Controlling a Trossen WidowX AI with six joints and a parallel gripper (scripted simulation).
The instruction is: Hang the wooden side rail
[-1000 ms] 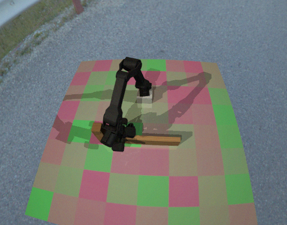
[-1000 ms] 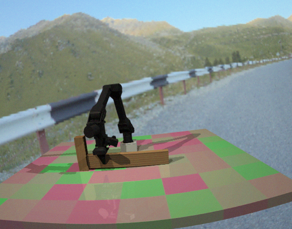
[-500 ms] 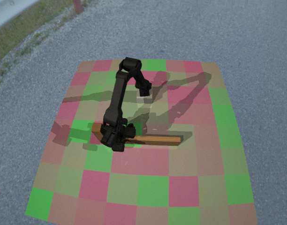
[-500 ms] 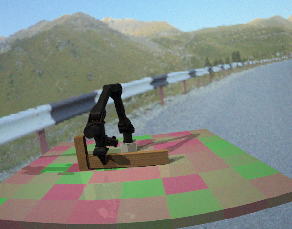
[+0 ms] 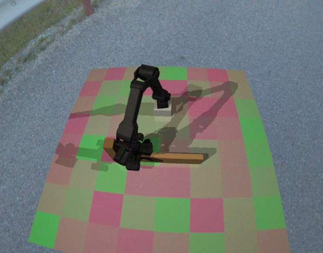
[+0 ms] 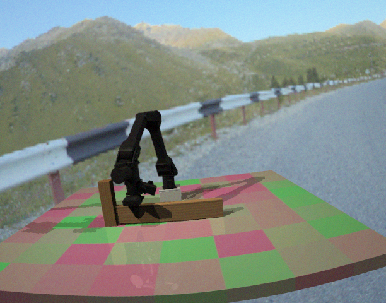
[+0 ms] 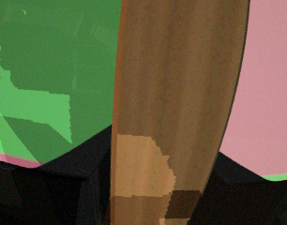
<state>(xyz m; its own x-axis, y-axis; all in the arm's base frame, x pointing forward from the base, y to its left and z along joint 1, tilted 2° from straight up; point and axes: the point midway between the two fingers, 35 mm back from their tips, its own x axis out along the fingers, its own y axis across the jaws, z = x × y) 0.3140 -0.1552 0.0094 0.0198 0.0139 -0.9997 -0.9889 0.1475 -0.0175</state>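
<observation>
Now: gripper tip 20 mm past the headboard post, 110 mm to the left of it and 50 mm below it.
</observation>
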